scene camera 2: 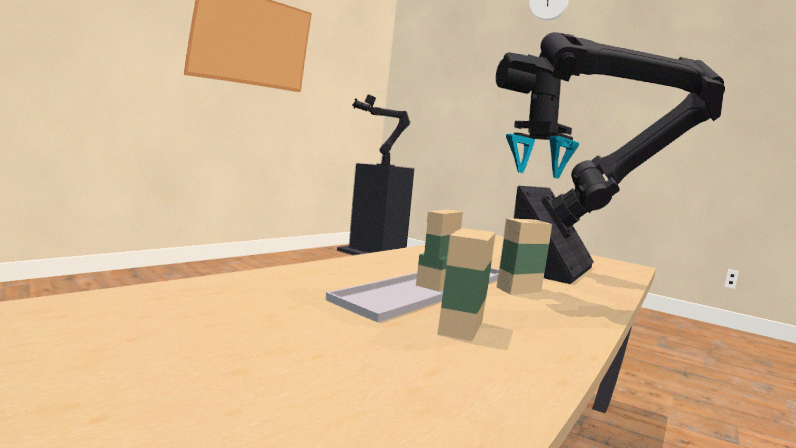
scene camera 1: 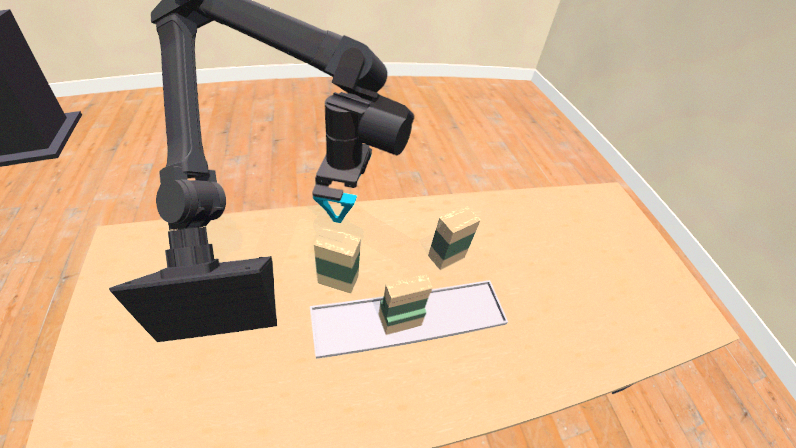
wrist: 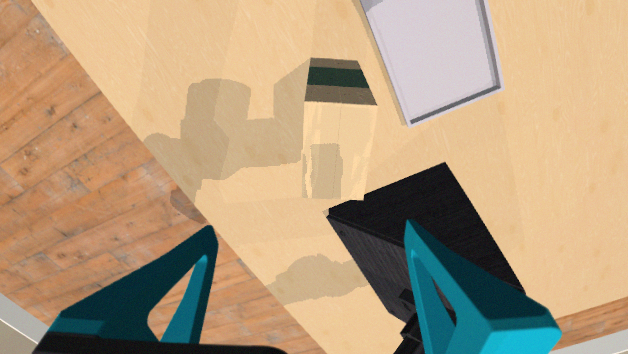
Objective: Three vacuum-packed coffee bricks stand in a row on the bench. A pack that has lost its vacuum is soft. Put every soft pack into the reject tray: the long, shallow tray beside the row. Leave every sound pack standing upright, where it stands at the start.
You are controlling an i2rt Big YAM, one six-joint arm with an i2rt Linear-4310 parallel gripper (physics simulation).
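Where they show: gripper, fingertip midpoint: [scene camera 2: 537, 175] [scene camera 1: 344, 203] [wrist: 308, 232]; arm's base, origin of the base link: [scene camera 2: 556, 217] [scene camera 1: 192, 271].
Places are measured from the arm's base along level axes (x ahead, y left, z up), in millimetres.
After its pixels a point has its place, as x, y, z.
One coffee pack [scene camera 1: 406, 303] @[383, -133, -26] [scene camera 2: 437, 239] @[429, -107, -35] stands upright in the reject tray [scene camera 1: 467, 306] @[547, -122, -129] [scene camera 2: 373, 298] @[552, -143, -129] [wrist: 440, 50] @[271, -111, -129]; its upper part is narrower, with a light green ledge at its band. A second pack [scene camera 1: 337, 261] @[276, -13, -24] [scene camera 2: 523, 256] @[315, 22, -56] [wrist: 340, 135] @[295, 3, 8] stands upright on the bench near the arm's base, straight-sided. A third pack [scene camera 1: 453, 239] @[530, -11, -19] [scene camera 2: 467, 283] @[591, 38, -52] stands upright beyond the tray from the base, also straight-sided; it does not show in the wrist view. My gripper [scene camera 1: 337, 218] [scene camera 2: 539, 174] @[297, 25, 99] [wrist: 308, 232] @[297, 25, 99] is open and empty, well above the second pack. In scene camera 1 the fingers overlap.
The arm's black base block [scene camera 1: 206, 300] @[29, -70, 4] [scene camera 2: 551, 233] @[113, 21, -29] [wrist: 430, 215] @[137, -29, -49] stands close to the second pack. The bench [scene camera 1: 194, 389] @[-37, -175, -132] [scene camera 2: 222, 361] @[869, -103, -132] [wrist: 565, 200] @[-18, -215, -132] has its edge near the second pack in the wrist view. Another arm on a black pedestal [scene camera 2: 378, 205] stands farther off.
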